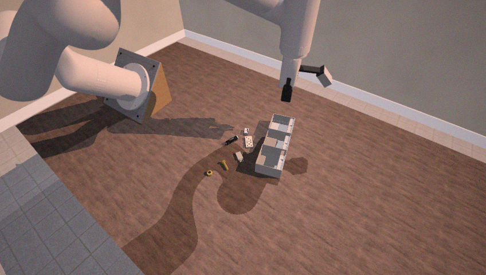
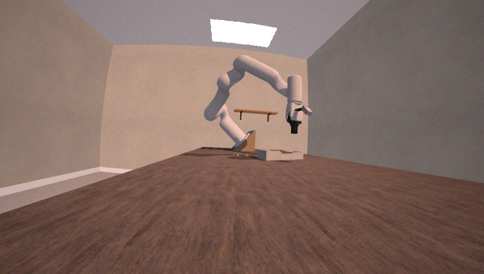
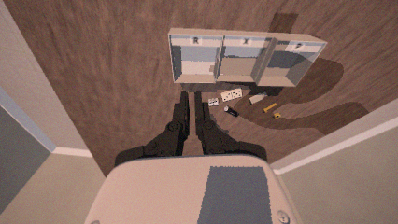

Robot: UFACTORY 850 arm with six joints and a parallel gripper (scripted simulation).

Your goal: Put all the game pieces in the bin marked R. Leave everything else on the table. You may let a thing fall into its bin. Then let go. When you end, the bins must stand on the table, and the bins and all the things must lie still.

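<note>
The domino is 7 cm behind my hand, 12 cm to the right of it and 16 cm below it. From my hand the other things lie so: white usb stick: 5 cm behind, 20 cm to the right, 16 cm below; then black marker-like stick: 12 cm behind, 15 cm to the right, 16 cm below; then bin: 3 cm ahead, 9 cm to the right, 14 cm below.
</note>
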